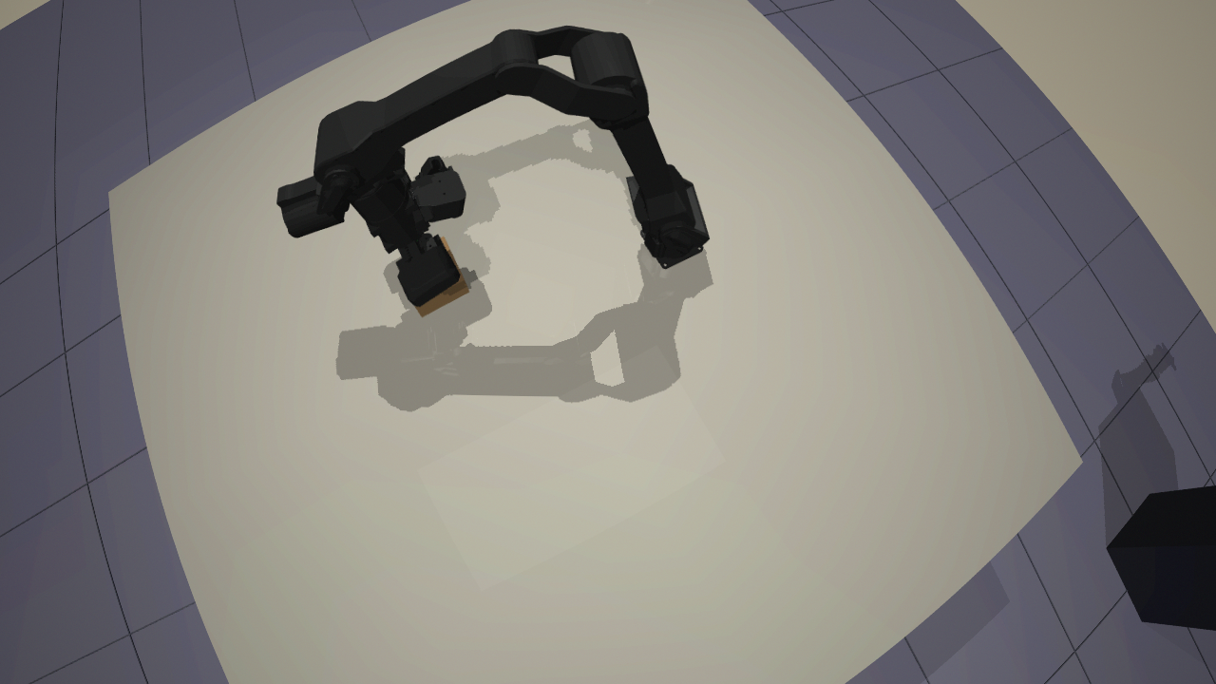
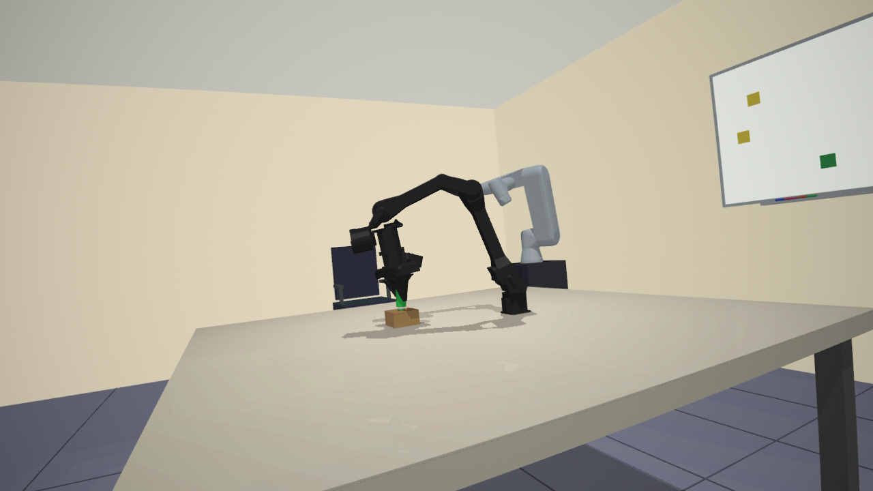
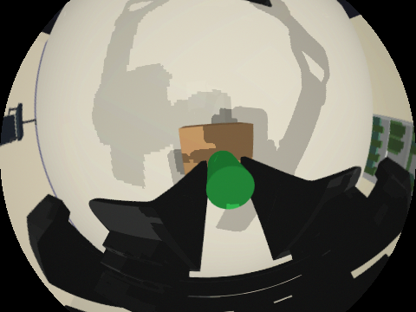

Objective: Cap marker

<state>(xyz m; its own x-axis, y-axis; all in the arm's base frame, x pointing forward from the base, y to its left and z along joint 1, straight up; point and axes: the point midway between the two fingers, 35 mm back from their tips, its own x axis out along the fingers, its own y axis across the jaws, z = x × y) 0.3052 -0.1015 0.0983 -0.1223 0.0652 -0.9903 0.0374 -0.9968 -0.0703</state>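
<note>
My gripper tip is 1 cm short of the green marker and 1 cm below it. Round my gripper tip: green cap: 1 cm above; then brown holder block: 1 cm ahead, 4 cm below.
</note>
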